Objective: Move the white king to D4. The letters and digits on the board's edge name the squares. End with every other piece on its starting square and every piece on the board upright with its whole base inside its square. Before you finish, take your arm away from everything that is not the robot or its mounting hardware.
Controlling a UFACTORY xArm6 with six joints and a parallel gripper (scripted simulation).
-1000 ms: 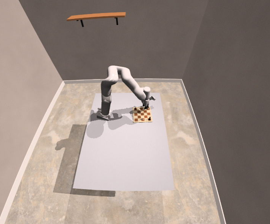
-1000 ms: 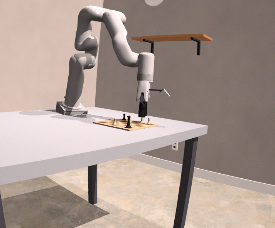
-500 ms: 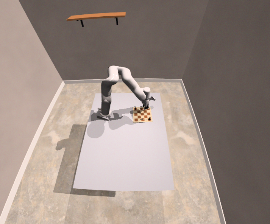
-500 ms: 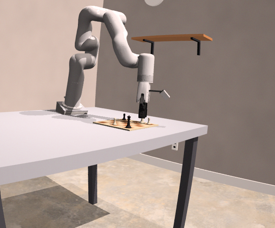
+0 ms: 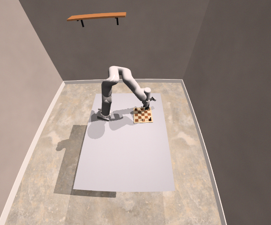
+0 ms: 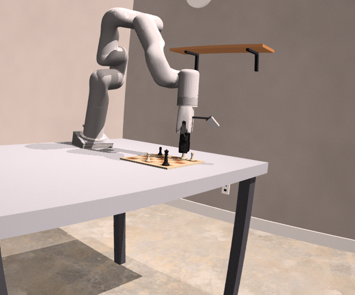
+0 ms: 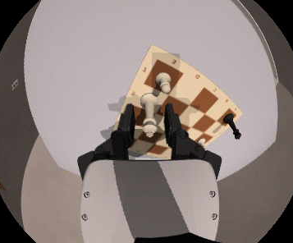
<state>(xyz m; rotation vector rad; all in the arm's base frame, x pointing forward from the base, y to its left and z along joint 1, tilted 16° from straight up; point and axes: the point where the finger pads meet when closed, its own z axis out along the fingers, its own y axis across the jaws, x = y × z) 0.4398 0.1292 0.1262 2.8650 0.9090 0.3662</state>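
Now: the white king 10 mm below my hand. Also, from my hand: black pawn (110 mm behind, 10 mm to the right, 30 mm below); tall black piece (60 mm ahead, 150 mm to the right, 20 mm below); chessboard (30 mm behind, 80 mm to the right, 50 mm below).
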